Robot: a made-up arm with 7 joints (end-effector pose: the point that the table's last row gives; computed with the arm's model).
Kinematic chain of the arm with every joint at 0, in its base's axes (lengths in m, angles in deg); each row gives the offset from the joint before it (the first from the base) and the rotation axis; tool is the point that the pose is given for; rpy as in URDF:
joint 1: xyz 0 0 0.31 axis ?
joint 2: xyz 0 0 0 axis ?
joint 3: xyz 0 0 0.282 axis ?
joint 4: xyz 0.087 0 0 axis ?
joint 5: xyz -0.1 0 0.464 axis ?
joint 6: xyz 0 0 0 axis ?
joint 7: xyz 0.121 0 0 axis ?
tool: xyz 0 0 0 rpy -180 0 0
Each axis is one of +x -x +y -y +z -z.
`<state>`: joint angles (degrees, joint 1 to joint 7).
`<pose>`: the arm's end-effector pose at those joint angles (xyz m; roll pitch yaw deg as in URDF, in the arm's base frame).
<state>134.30 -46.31 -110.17 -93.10 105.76 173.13 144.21</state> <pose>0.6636 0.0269 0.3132 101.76 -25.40 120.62</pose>
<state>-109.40 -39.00 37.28 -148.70 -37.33 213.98 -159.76</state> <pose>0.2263 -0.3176 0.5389 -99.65 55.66 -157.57</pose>
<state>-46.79 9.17 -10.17 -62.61 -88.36 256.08 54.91</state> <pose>0.2692 -0.3346 0.7787 84.63 -36.93 113.68</pose>
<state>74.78 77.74 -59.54 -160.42 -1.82 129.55 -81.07</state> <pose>0.3306 -0.2264 0.0507 -77.47 64.80 150.60</pose>
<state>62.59 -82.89 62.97 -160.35 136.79 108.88 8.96</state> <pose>-0.1456 0.3678 0.4615 -103.88 1.86 59.56</pose>
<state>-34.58 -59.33 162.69 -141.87 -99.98 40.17 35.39</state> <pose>-0.0068 0.2957 -0.1250 -3.40 34.81 80.23</pose>
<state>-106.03 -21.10 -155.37 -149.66 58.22 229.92 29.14</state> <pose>0.0023 0.3881 0.2009 -138.99 -31.07 -9.37</pose>
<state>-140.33 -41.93 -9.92 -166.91 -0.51 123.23 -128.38</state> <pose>-0.3726 -0.2253 0.3865 177.82 -6.18 -18.83</pose>
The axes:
joint 1: +z
joint 2: +y
joint 3: +z
joint 4: -y
joint 5: +z
joint 6: -y
joint 7: -z

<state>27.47 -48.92 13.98 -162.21 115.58 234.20 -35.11</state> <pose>0.1881 0.1001 0.4857 -124.14 -42.13 -93.34</pose>
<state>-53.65 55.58 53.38 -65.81 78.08 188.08 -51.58</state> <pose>0.6337 -0.3784 0.3414 -107.87 -21.62 -95.52</pose>
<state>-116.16 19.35 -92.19 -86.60 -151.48 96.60 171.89</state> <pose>-0.6479 0.1887 0.6977 -8.67 -3.84 -34.08</pose>
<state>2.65 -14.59 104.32 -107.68 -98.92 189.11 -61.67</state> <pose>-0.3178 0.4756 0.4651 163.22 64.70 -87.36</pose>
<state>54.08 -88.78 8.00 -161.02 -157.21 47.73 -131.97</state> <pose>0.0902 0.1739 0.7387 44.34 47.82 -58.26</pose>
